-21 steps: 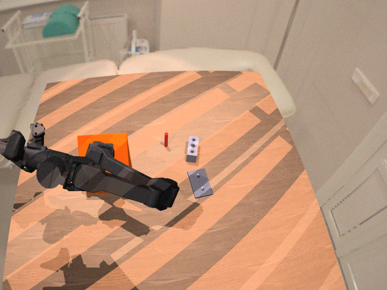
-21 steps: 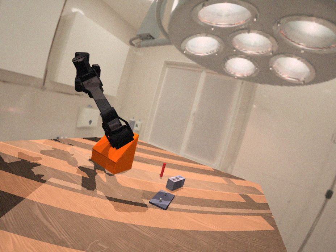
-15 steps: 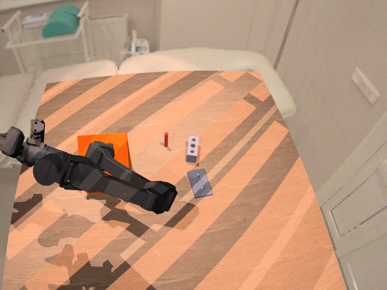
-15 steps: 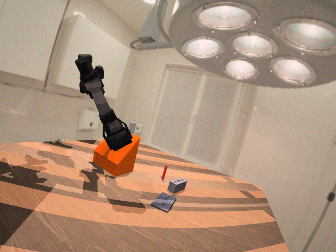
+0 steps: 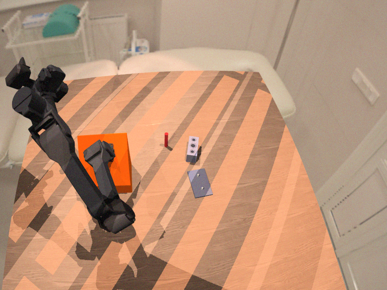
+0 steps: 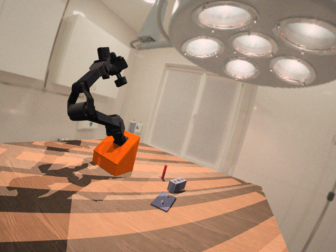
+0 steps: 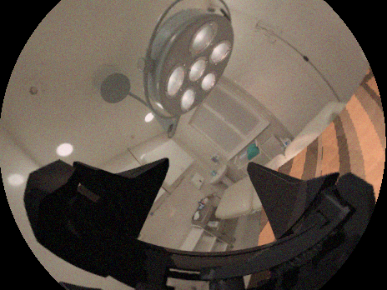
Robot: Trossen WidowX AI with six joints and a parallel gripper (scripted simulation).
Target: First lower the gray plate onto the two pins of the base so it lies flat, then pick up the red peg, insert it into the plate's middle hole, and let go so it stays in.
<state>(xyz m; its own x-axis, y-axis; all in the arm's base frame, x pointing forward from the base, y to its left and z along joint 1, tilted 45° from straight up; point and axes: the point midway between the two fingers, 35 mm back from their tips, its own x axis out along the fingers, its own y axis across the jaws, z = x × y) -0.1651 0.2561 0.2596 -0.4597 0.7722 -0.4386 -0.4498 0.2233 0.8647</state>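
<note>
Now: the gray plate 50 cm ahead of my gripper tip, 8 cm to the left of it and 50 cm below it. The rest, counted from my gripper tip: base 52 cm ahead, 7 cm to the right, 52 cm below; then red peg 39 cm ahead, 11 cm to the left, 49 cm below.
</note>
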